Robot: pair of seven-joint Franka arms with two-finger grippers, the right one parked.
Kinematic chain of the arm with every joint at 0, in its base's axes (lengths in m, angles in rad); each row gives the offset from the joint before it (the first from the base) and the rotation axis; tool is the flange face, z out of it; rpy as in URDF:
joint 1: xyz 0 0 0.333 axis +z
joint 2: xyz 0 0 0 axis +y
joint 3: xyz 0 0 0.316 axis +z
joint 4: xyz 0.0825 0 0 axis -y
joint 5: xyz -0.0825 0 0.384 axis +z
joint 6: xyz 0 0 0 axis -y
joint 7: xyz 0.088 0 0 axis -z
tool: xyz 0 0 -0.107 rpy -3.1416 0 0
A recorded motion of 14 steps. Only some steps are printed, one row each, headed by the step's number.
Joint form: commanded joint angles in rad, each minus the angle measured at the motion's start. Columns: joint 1, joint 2, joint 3, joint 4, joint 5, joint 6, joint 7.
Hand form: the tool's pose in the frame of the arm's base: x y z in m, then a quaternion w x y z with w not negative. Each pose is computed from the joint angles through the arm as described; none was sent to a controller.
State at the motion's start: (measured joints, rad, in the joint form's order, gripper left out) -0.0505 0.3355 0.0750 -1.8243 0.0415 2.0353 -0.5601
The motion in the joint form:
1: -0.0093 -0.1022 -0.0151 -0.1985 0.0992 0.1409 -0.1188
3: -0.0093 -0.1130 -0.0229 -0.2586 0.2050 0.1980 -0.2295
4: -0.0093 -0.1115 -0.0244 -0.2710 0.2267 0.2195 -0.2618
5: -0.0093 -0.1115 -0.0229 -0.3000 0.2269 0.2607 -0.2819
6: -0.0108 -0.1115 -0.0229 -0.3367 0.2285 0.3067 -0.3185
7: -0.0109 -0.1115 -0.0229 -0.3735 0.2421 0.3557 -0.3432
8: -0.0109 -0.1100 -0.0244 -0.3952 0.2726 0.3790 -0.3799
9: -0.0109 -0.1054 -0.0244 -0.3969 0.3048 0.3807 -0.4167
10: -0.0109 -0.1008 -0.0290 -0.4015 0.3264 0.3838 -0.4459
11: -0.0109 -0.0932 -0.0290 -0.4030 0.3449 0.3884 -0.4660
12: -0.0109 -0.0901 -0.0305 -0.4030 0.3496 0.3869 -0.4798
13: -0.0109 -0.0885 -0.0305 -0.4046 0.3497 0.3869 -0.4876
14: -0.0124 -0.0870 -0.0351 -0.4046 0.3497 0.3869 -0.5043
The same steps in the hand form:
1: 0.5823 0.0045 0.3291 0.07277 -0.95368 -0.29142 0.01660
3: 0.5712 0.0025 0.3147 0.10602 -0.94667 -0.30422 -0.00558
4: 0.5698 0.0015 0.3104 0.11039 -0.94413 -0.31023 -0.01347
5: 0.5650 0.0010 0.3015 0.10514 -0.94233 -0.31718 -0.01878
6: 0.5580 -0.0013 0.2901 0.09981 -0.93856 -0.32954 -0.02350
7: 0.5508 -0.0028 0.2792 0.09714 -0.93757 -0.33259 -0.03026
8: 0.5456 -0.0042 0.2716 0.10298 -0.93559 -0.33586 -0.03545
9: 0.5449 -0.0041 0.2686 0.11217 -0.93260 -0.34069 -0.04003
10: 0.5433 -0.0066 0.2646 0.11784 -0.93078 -0.34349 -0.04207
11: 0.5427 -0.0067 0.2602 0.12287 -0.92945 -0.34511 -0.04382
12: 0.5424 -0.0074 0.2584 0.12474 -0.92778 -0.34895 -0.04345
13: 0.5417 -0.0074 0.2570 0.12522 -0.92648 -0.35234 -0.04249
14: 0.5415 -0.0107 0.2561 0.12454 -0.92468 -0.35723 -0.04299

